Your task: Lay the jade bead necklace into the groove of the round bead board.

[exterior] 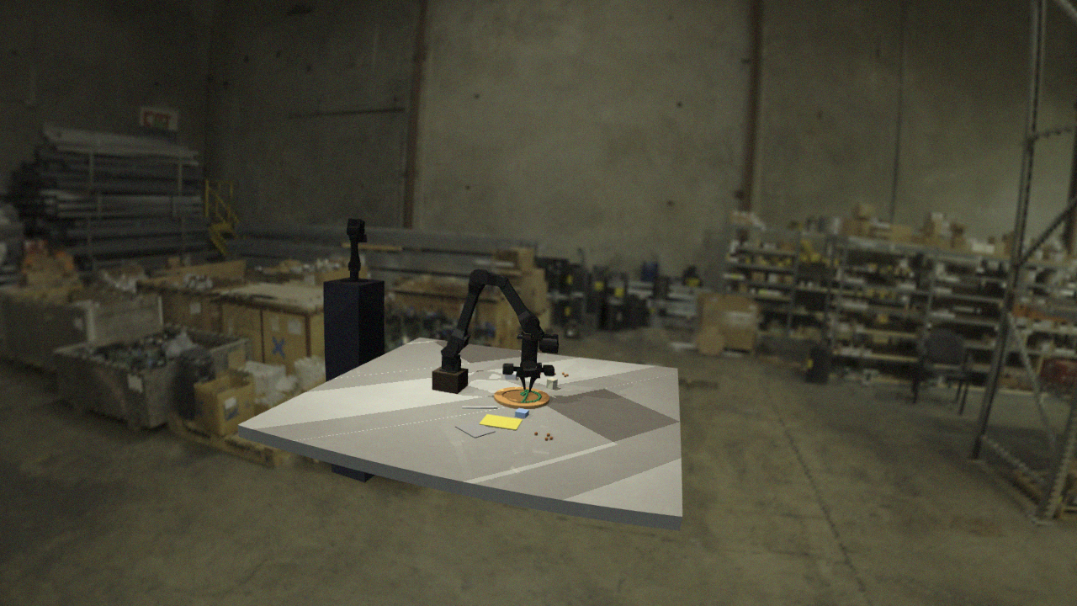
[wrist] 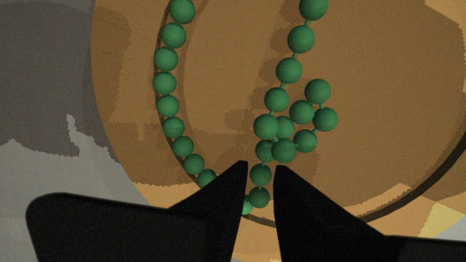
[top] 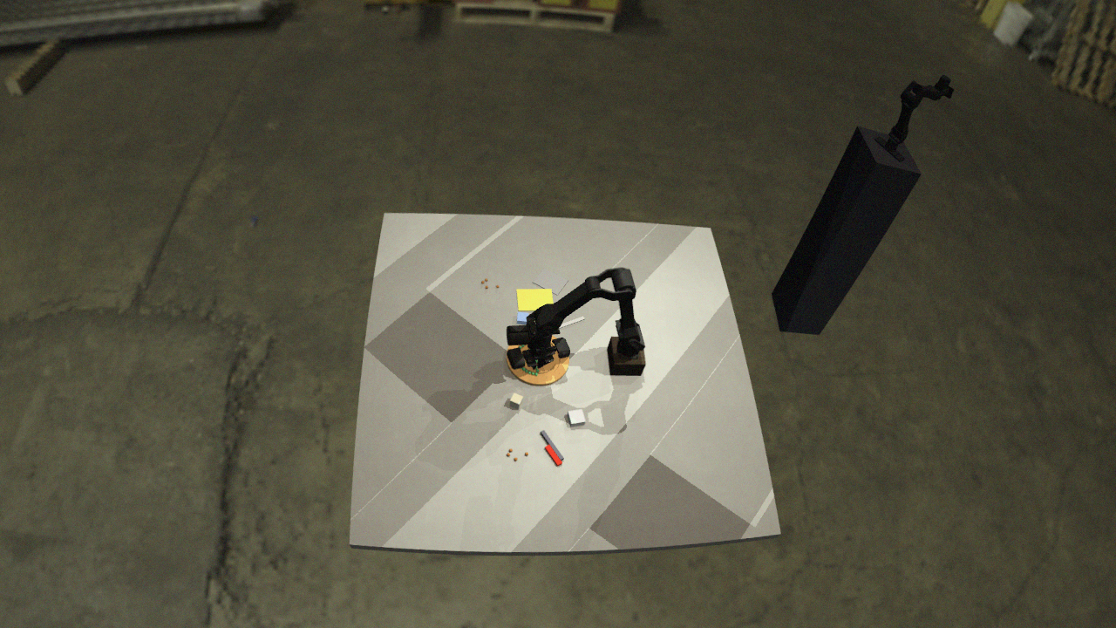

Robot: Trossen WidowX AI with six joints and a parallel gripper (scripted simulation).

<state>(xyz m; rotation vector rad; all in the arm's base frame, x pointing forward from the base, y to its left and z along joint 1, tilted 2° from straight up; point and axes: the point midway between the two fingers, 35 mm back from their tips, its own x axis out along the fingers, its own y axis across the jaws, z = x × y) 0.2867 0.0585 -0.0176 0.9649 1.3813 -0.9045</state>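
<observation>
Right now the blue block is 50 mm ahead of my gripper tip, 190 mm to the right of it and 10 mm below it. Round my gripper tip: yellow pad: 10 mm ahead, 280 mm to the right, 10 mm below; white strip: 110 mm behind, 190 mm to the right, 10 mm below; cream cube: 60 mm ahead, 130 mm to the left.
</observation>
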